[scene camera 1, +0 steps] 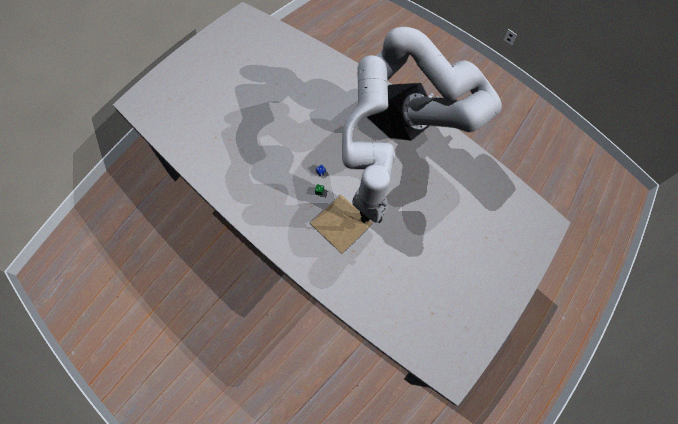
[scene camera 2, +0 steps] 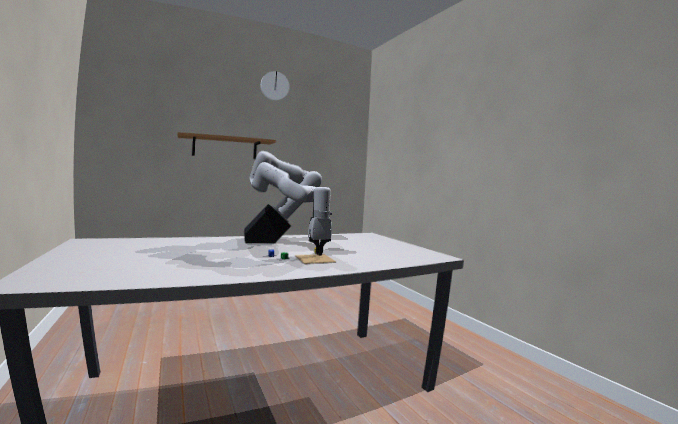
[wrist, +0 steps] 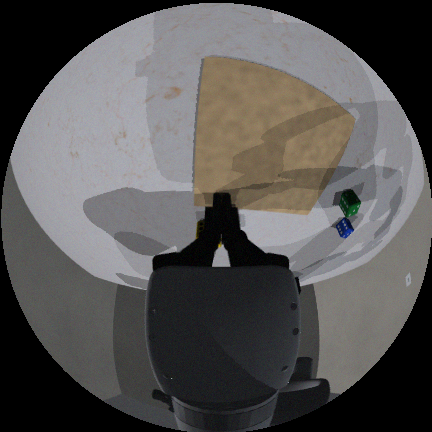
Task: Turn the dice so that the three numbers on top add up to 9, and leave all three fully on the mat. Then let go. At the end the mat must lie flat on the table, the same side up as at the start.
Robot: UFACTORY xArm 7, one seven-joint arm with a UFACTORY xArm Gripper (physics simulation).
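Where they show: gripper, fingertip midpoint: [scene camera 1: 365,218] [scene camera 2: 319,254] [wrist: 220,203]; arm's base, origin of the base link: [scene camera 1: 416,111] [scene camera 2: 279,214].
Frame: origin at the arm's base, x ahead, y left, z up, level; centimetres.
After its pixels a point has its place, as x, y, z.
Observation:
My gripper [scene camera 1: 365,219] @[36.6, 8.7, -14.0] [scene camera 2: 319,253] @[36.6, 8.7, -14.0] [wrist: 220,203] @[36.6, 8.7, -14.0] is shut, fingertips together, low at the near edge of the tan mat in the wrist view. The yellow die [scene camera 2: 315,250] @[32.4, 8.5, -13.1] [wrist: 200,228] @[33.6, 10.7, -13.2] is mostly hidden behind the fingers, off the mat; its top number cannot be read. The tan mat [scene camera 1: 342,240] @[47.0, 7.9, -14.0] [scene camera 2: 312,259] @[44.5, 2.1, -14.1] [wrist: 240,100] @[46.6, 7.9, -14.0] lies flat on the table. The green die [scene camera 1: 319,189] @[39.4, -8.4, -12.0] [scene camera 2: 284,255] @[40.4, -9.2, -12.7] [wrist: 350,203] @[39.8, -7.3, -12.3] and the blue die [scene camera 1: 321,170] @[33.8, -12.5, -11.9] [scene camera 2: 271,253] @[34.7, -13.3, -13.0] [wrist: 344,228] @[34.1, -11.9, -12.6] stand on the table beside the mat, apart from each other. Their top numbers are too small to read surely.
The pale table [scene camera 1: 450,300] @[39.9, 47.3, -14.5] [scene camera 2: 110,265] @[40.1, -77.6, -14.5] [wrist: 100,110] @[47.6, 19.3, -14.4] carries the mat and dice. The arm's black base [scene camera 1: 397,112] @[6.7, -3.7, 2.2] [scene camera 2: 266,226] @[6.4, -8.7, -5.5] stands at the table's back edge. Arm shadows fall across the mat and around the dice.

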